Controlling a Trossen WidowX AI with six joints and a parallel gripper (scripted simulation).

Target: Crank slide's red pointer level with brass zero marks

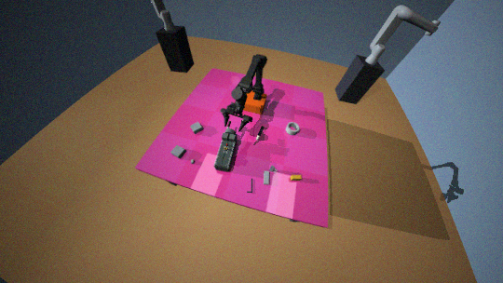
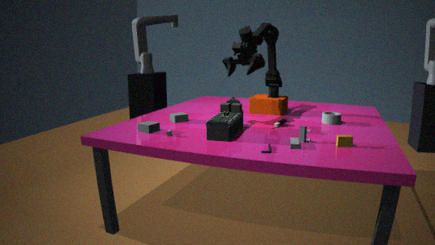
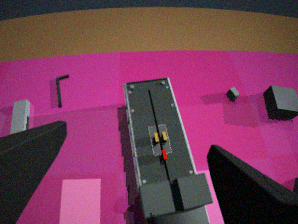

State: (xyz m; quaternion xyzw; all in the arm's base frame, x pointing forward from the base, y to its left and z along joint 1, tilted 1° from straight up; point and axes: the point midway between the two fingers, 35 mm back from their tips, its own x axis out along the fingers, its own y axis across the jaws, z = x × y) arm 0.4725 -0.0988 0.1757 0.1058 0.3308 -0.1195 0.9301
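My gripper tip is now 20 mm short of the red pointer, 40 mm to the left of it and 160 mm above it. Round my gripper tip: small cube (150 mm ahead, 250 mm to the right, 230 mm below); black-and-white stick (170 mm behind, 170 mm to the left, 230 mm below); dark crank handle (130 mm behind, 60 mm to the right, 130 mm below).
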